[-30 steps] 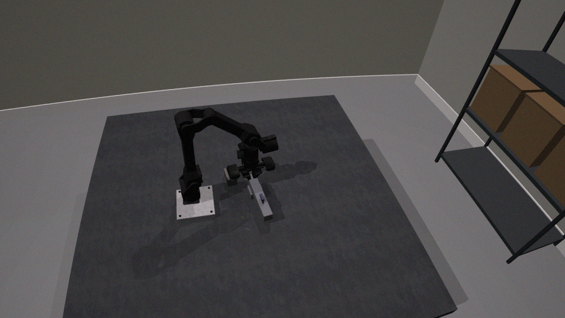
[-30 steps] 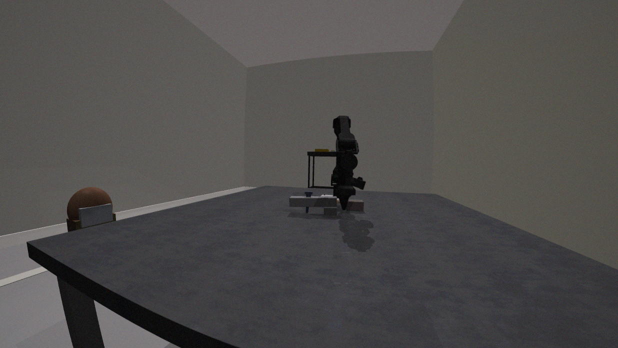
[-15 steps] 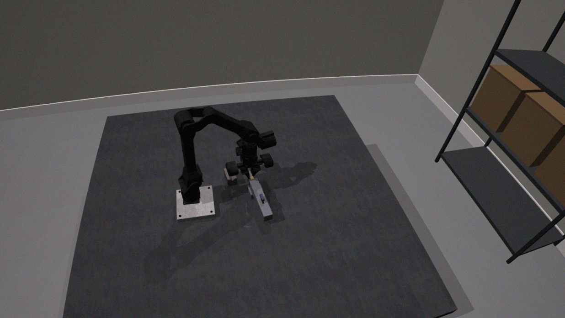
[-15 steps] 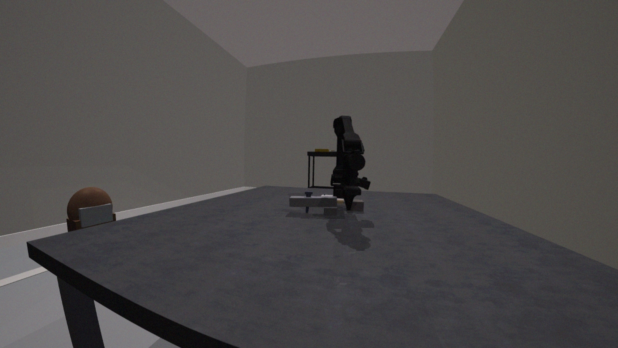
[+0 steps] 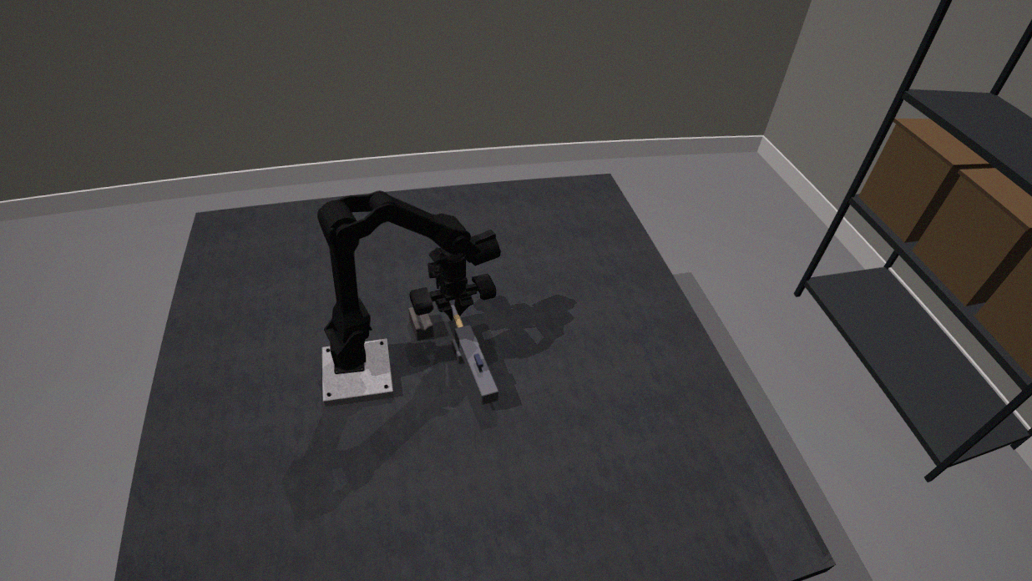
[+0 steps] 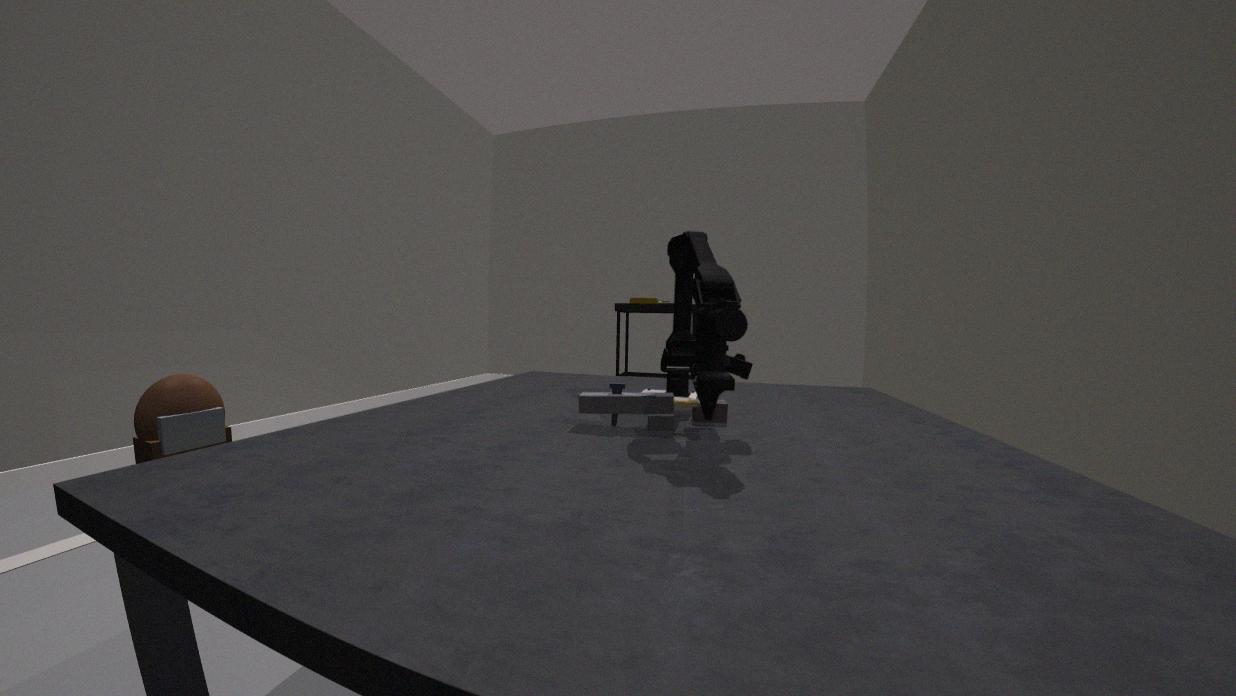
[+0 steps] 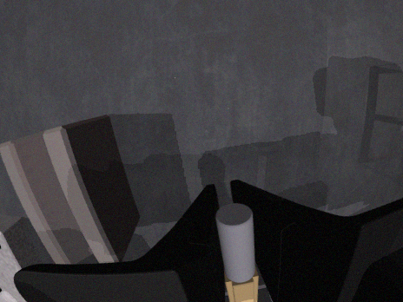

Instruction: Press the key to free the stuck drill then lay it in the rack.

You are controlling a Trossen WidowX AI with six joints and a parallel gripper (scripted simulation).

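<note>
Right now the drill is 10 mm ahead of my gripper tip, 50 mm to the right of it and 30 mm above it. Also, from my gripper tip: pale grey block: 30 mm ahead, 150 mm to the right, 20 mm above; rack: 80 mm behind; dark bluish key: 30 mm ahead, 180 mm to the right, 30 mm above.
</note>
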